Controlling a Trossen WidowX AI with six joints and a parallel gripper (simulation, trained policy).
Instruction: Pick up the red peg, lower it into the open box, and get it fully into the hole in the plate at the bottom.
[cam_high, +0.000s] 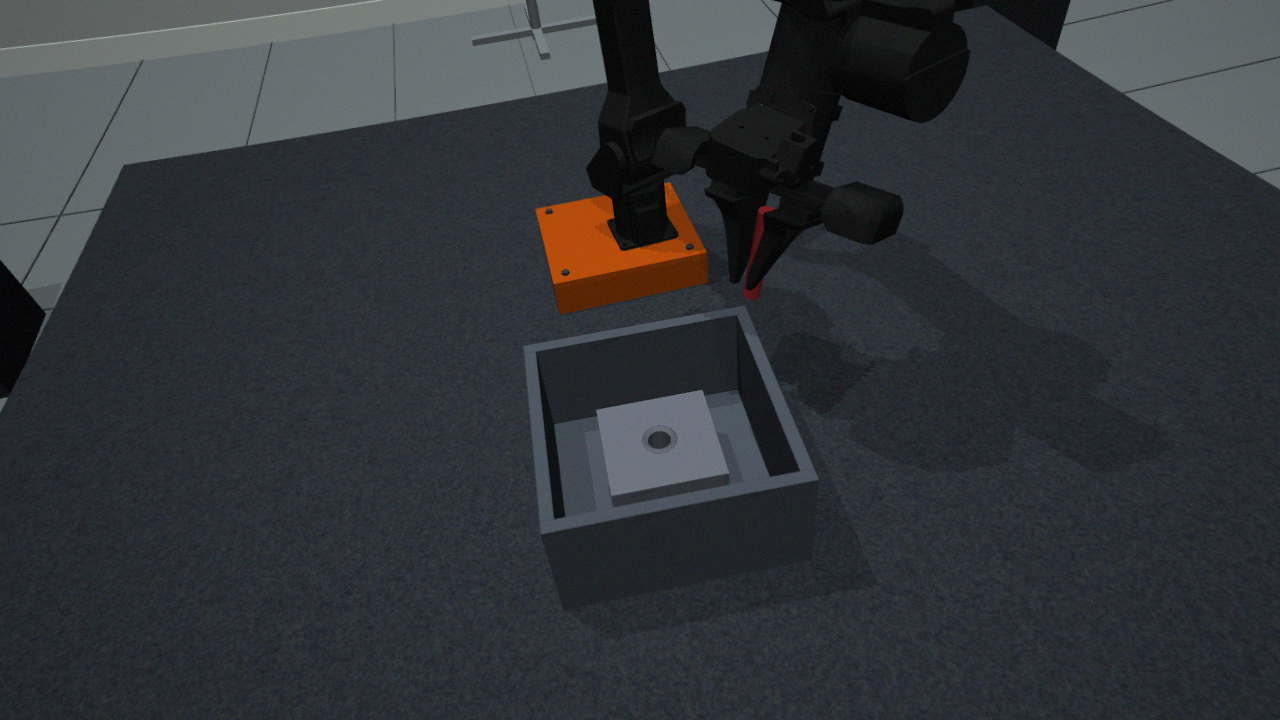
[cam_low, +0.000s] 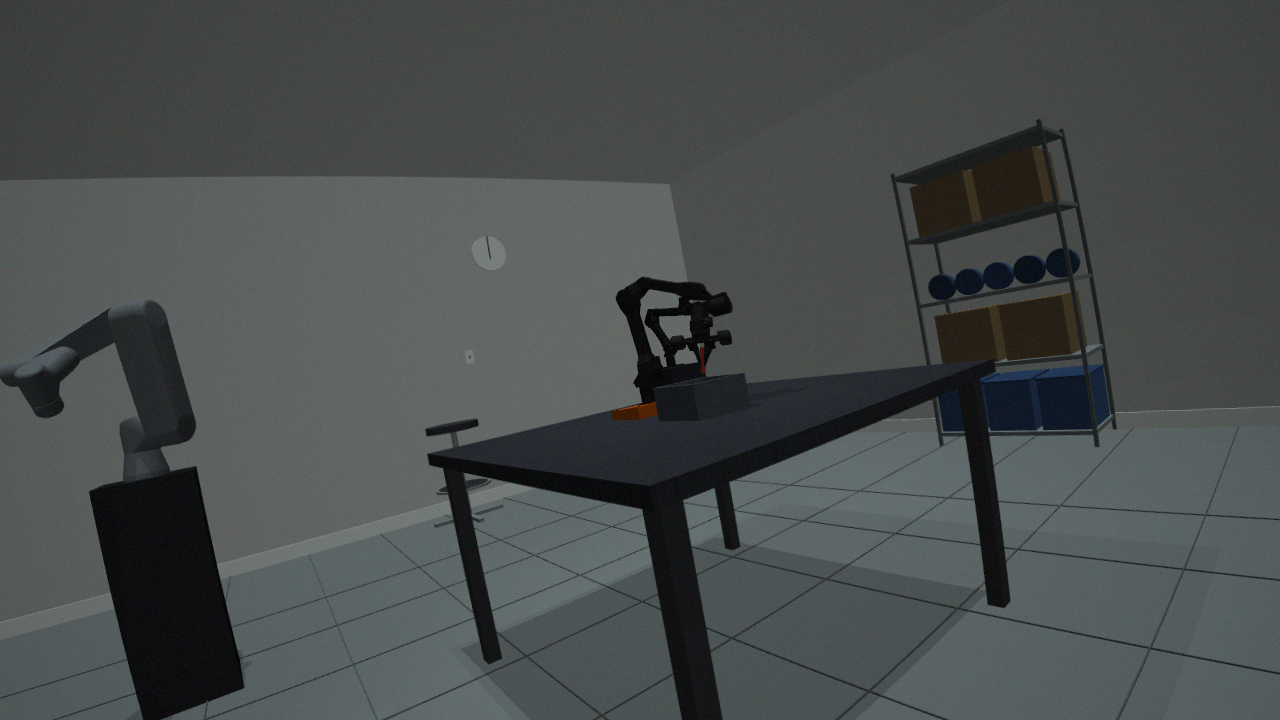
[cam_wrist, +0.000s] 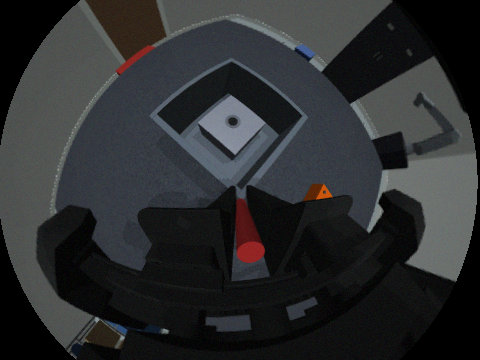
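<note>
The light grey plate lies 70 mm ahead of my gripper tip, 100 mm to the right of it and 90 mm below it. Round my gripper tip: red peg: 10 mm behind, 20 mm to the left, 20 mm above; grey box: 70 mm ahead, 100 mm to the right, 110 mm below.
</note>
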